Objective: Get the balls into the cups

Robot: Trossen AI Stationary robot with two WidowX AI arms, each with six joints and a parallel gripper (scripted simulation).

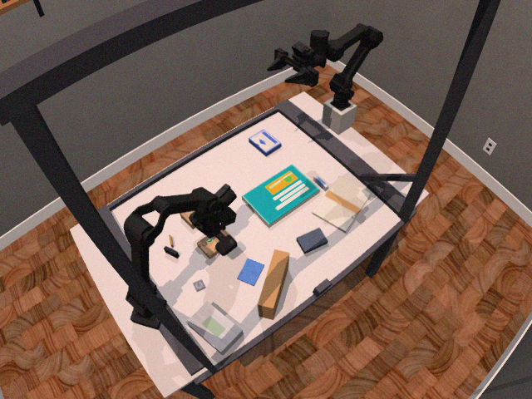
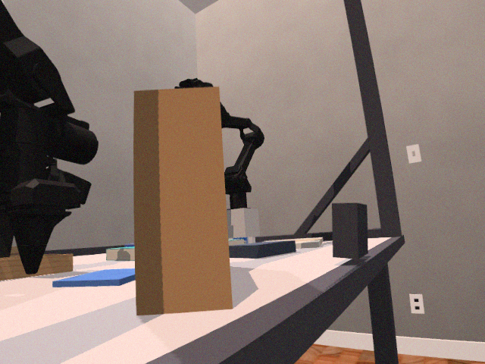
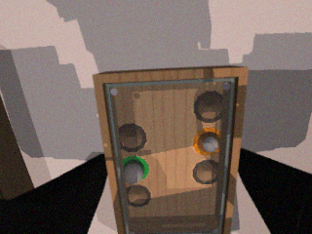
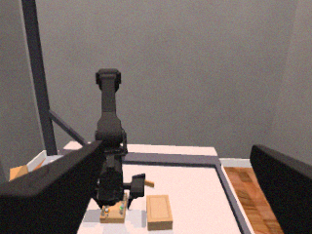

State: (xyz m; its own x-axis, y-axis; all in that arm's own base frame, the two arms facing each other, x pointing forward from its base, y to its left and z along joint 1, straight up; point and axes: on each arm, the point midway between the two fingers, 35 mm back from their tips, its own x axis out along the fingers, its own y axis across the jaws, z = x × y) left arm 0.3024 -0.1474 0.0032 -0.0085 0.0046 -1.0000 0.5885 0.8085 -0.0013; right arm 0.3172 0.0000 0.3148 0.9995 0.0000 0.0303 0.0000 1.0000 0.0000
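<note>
The covered wooden puzzle is 3 cm below my left hand. Round my left hand: tan carton (27 cm behind, 2 cm above, 1 cm to the left); then dark box (25 cm behind, 21 cm to the right, 3 cm below).
</note>
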